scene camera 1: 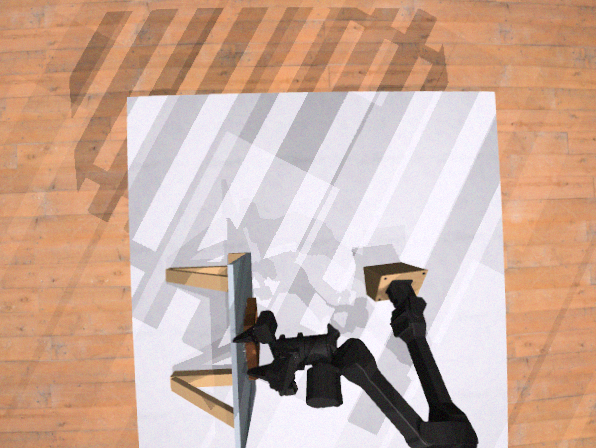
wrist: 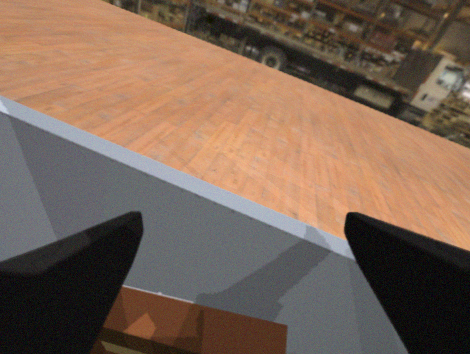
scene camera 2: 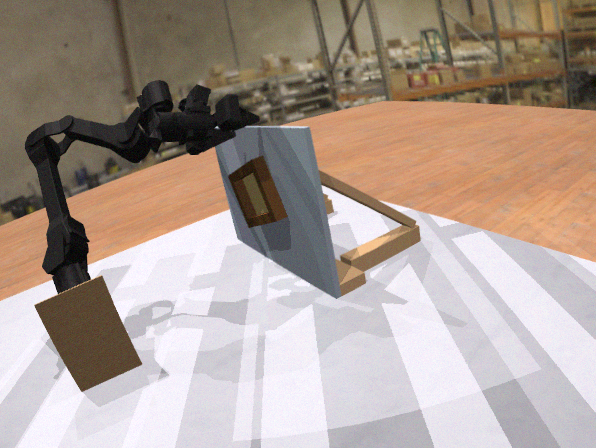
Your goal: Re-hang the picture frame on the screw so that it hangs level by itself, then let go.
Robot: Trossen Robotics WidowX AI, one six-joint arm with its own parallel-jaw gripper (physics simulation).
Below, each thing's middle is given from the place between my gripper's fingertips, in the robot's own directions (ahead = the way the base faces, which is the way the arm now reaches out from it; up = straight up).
My hand is 10 mm past the brown picture frame (scene camera 2: 252, 183), 10 mm to the right of it and 150 mm above it. Also, from my hand: grey wall panel (scene camera 2: 301, 243): 10 mm ahead, 30 mm to the left, 160 mm below.
